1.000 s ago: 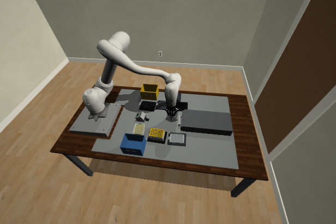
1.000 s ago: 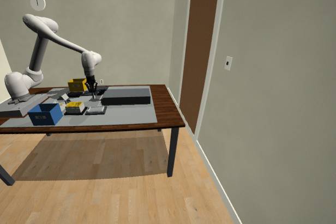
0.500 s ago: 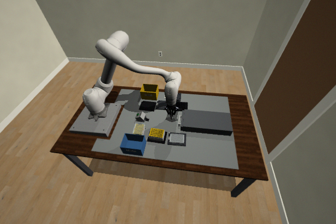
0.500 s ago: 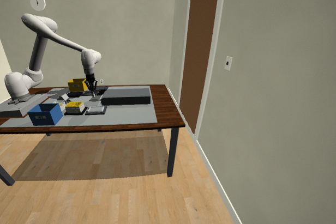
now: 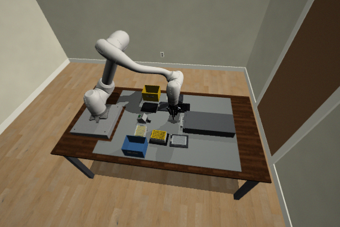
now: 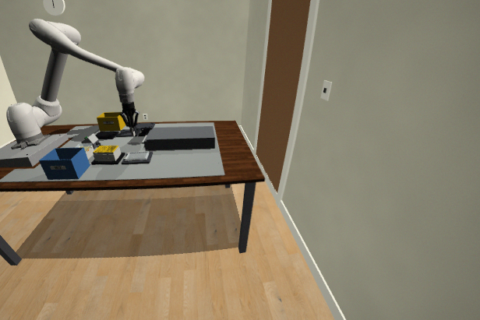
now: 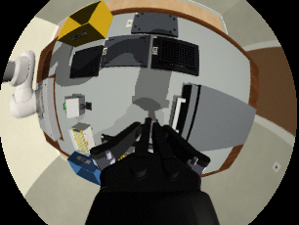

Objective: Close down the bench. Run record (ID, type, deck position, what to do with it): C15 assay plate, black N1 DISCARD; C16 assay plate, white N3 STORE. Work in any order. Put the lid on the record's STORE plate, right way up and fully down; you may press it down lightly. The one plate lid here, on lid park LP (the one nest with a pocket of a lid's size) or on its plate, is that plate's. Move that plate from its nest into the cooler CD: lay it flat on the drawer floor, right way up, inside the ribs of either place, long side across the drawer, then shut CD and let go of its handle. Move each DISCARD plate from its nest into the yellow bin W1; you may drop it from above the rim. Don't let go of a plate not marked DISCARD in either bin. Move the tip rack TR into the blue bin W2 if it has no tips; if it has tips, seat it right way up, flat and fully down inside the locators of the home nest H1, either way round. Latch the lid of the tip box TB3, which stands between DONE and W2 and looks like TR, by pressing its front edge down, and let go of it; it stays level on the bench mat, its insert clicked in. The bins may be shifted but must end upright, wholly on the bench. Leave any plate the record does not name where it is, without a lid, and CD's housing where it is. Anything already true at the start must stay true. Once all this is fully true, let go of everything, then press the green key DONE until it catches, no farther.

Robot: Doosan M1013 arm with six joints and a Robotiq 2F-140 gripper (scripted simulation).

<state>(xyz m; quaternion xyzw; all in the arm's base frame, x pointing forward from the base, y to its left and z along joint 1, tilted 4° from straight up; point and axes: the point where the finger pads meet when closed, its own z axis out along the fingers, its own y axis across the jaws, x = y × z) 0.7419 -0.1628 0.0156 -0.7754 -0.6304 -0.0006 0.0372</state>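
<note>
The black plate is 180 mm to the left of my hand, 100 mm ahead of it and 80 mm below it. Round my hand: white plate (180 mm ahead, 80 mm below, 40 mm to the right); then cooler drawer (210 mm ahead, 70 mm below, 40 mm to the right); then plate lid (180 mm ahead, 70 mm below, 40 mm to the right).
</note>
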